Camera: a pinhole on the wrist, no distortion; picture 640 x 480 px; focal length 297.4 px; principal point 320.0 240.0 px. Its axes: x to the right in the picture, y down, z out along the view. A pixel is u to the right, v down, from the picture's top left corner.
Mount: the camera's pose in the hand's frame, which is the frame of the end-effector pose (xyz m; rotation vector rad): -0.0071 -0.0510 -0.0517 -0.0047 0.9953 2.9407
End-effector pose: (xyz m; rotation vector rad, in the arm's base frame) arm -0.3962 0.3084 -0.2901 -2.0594 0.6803 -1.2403
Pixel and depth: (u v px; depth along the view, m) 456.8 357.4 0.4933
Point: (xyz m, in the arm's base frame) -0.0974 0.5207 -0.6629
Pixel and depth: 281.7 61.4 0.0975
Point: -0.4070 0.2639 -0.3219
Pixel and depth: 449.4 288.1 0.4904
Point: -0.1644 0.4306 -0.6930
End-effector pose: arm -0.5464 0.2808 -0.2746 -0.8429 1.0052 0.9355
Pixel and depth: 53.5 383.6 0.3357
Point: -0.3905 0.6417 -0.4511
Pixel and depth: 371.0 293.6 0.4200
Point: -0.5996 0.6095 -0.1212
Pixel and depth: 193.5 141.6 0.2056
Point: -0.6185 0.4111 -0.3500
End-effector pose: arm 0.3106 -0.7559 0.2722 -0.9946 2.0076 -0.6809
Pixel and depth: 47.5 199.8 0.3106
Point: 0.2779 -0.9205 -0.0554
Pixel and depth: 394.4 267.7 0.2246
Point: 0.4202 -0.6822 0.1692
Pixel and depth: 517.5 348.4 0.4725
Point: 0.7410 -0.4789 0.0887
